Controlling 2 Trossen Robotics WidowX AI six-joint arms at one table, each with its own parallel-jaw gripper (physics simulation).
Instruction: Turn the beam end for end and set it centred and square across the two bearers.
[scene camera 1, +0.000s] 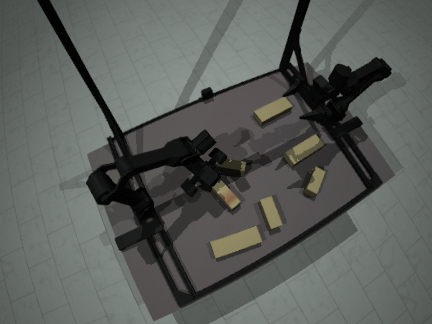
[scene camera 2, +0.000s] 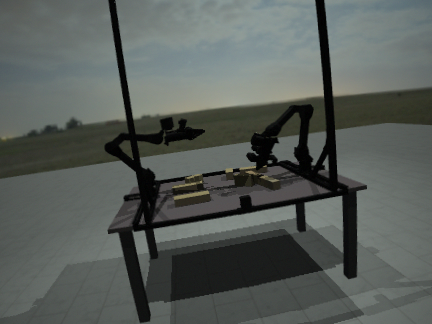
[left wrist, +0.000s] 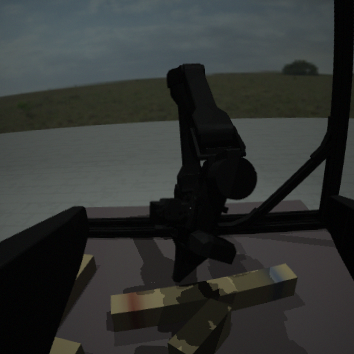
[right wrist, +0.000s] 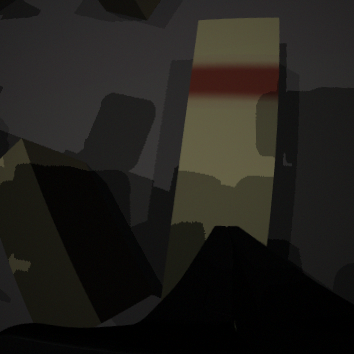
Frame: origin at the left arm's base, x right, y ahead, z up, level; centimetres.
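Where they show: left gripper, fingertip midpoint: (scene camera 1: 291, 106) (scene camera 2: 204, 130) (left wrist: 208, 213); right gripper, fingertip midpoint: (scene camera 2: 256, 170) (left wrist: 175, 280) (right wrist: 224, 237); right arm's base at its link origin: (scene camera 1: 144, 211) (scene camera 2: 305, 171).
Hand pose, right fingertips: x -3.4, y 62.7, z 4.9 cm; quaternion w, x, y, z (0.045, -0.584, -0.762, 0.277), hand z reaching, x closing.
Observation:
After its pixels a point has its place.
The beam (scene camera 1: 227, 195) {z 2.5, x -9.3, y 60.8 cm} (scene camera 2: 270, 182) {z 1.8, x 16.3, y 64.3 cm} (left wrist: 242, 282) {z 2.5, x 8.3, y 64.4 cm} (right wrist: 230, 133) {z 2.5, x -7.8, y 61.2 cm} is a long tan bar with a red band near one end and a blue band near the other. It lies flat on the table. A short tan block (scene camera 1: 234, 167) {z 4.4, x -1.3, y 53.5 cm} (left wrist: 200, 330) {z 4.4, x 0.2, y 52.6 cm} touches it near its middle; I cannot tell whether the beam rests on the block. My right gripper (left wrist: 175, 280) {z 4.9, x -3.4, y 62.7 cm} (right wrist: 224, 237) {z 4.9, x -3.4, y 62.7 cm} (scene camera 2: 258, 167) {z 4.9, x -3.4, y 62.7 cm} is shut and empty, its tip just over the beam's middle. My left gripper (scene camera 1: 303, 103) (scene camera 2: 200, 131) {z 31.9, x -0.3, y 35.1 cm} is open and empty, high over the table's far side from the beam.
Several more tan blocks lie about the table (scene camera 1: 182, 206) {z -1.9, x -4.3, y 77.5 cm}: one (scene camera 1: 272, 110) {z 1.9, x 15.3, y 24.2 cm} near the left arm, one (scene camera 1: 304, 149) {z 1.9, x -7.2, y 22.4 cm} and one (scene camera 1: 315, 180) {z 3.0, x -20.9, y 26.8 cm} at the right, one (scene camera 1: 270, 212) {z 3.1, x -22.8, y 50.0 cm} and a long one (scene camera 1: 235, 242) {z 1.9, x -26.1, y 66.6 cm} in front. A black frame (scene camera 1: 247, 81) {z -2.2, x 37.1, y 22.9 cm} rims the table.

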